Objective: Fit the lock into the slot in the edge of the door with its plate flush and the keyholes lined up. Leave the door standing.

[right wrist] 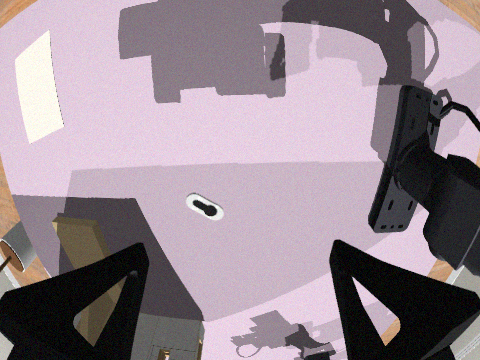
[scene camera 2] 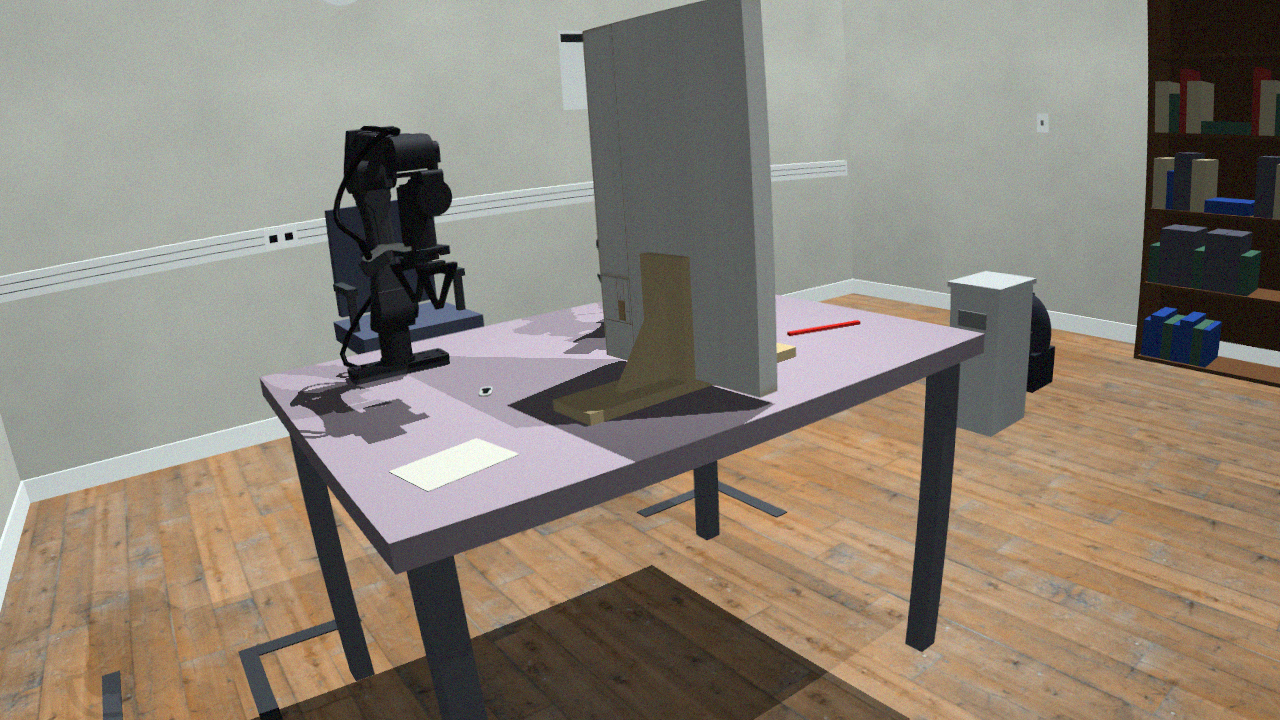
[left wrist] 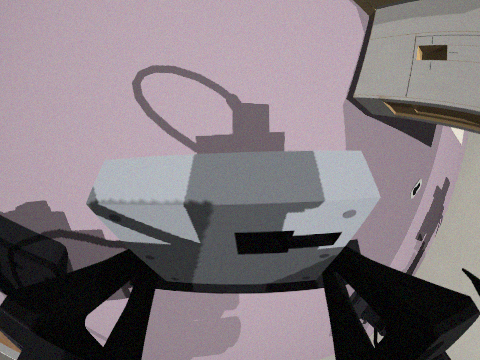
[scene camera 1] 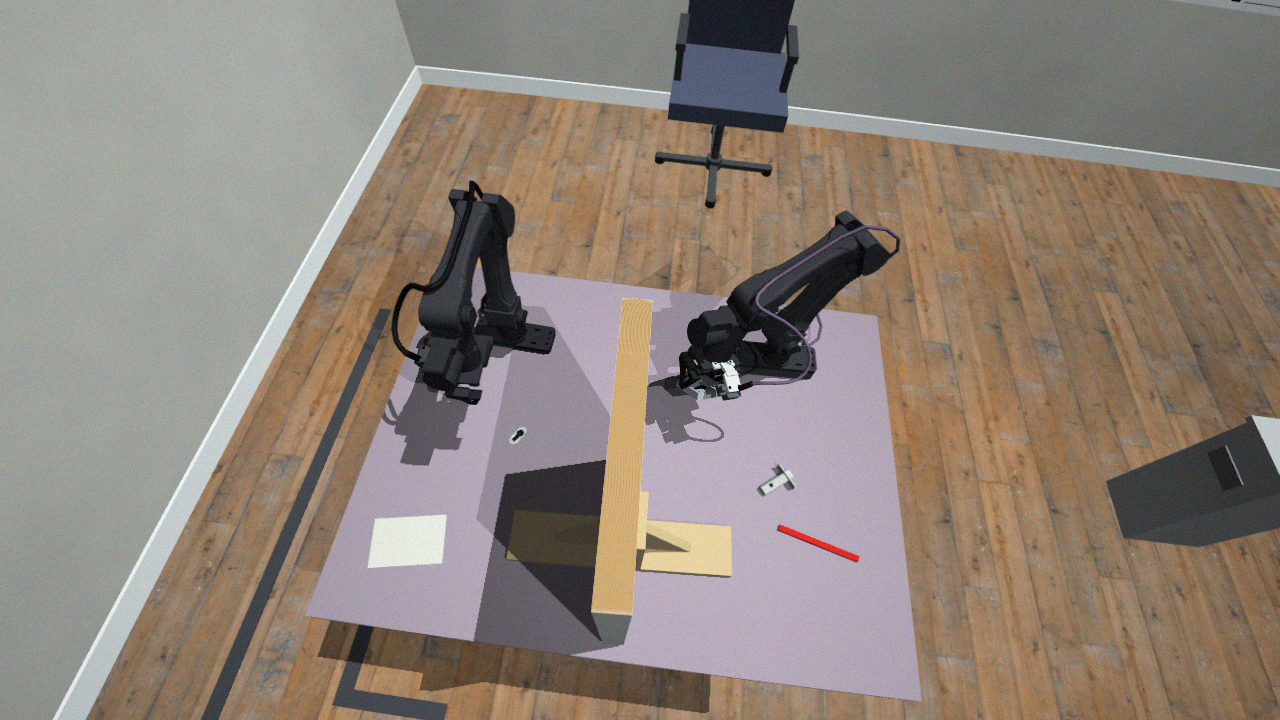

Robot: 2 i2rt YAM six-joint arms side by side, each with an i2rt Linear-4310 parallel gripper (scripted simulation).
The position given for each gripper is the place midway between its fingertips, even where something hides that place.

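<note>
There's a door [scene camera 2: 677,106], which you also get in the left wrist view [left wrist: 396,80] and in scene camera 1 [scene camera 1: 624,545]. A white sheet [scene camera 1: 403,541] is there too, and the right wrist view [right wrist: 40,107] and scene camera 2 [scene camera 2: 437,470] show that sheet as well. As for the grippers, there's the left gripper [left wrist: 238,251], and then the right gripper [scene camera 2: 427,305], which also appears in scene camera 1 [scene camera 1: 478,383] and in the right wrist view [right wrist: 237,255].
</note>
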